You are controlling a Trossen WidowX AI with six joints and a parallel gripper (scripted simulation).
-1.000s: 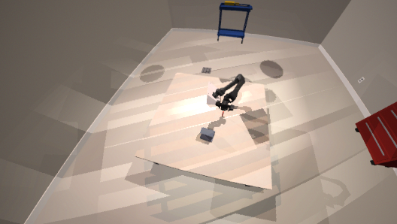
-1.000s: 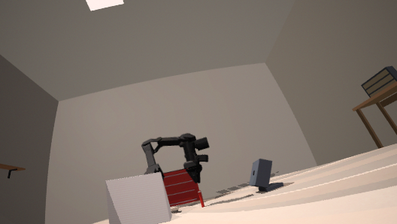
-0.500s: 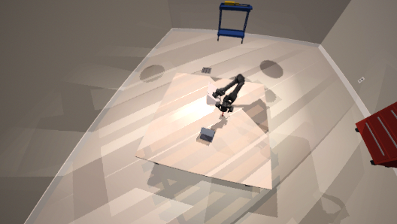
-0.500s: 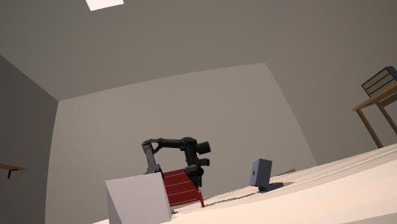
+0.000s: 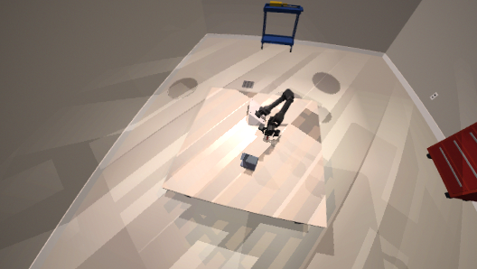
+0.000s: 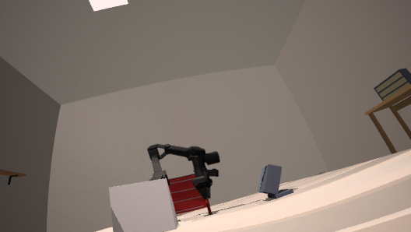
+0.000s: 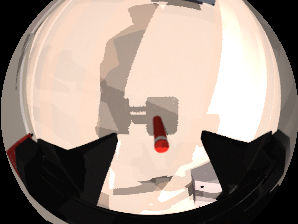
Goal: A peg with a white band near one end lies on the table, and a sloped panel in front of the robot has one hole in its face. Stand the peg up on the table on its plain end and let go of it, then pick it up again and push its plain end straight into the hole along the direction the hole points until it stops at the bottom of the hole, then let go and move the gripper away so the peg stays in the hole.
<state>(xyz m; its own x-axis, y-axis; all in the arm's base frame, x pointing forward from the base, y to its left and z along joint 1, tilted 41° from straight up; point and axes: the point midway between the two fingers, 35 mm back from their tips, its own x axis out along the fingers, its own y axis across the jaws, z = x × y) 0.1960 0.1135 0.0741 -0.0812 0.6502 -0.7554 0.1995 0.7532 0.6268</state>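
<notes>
My gripper tip is 1 cm past the red peg and 1 cm above it. Round my gripper tip: grey-blue sloped panel: 27 cm ahead, 11 cm to the right.
</notes>
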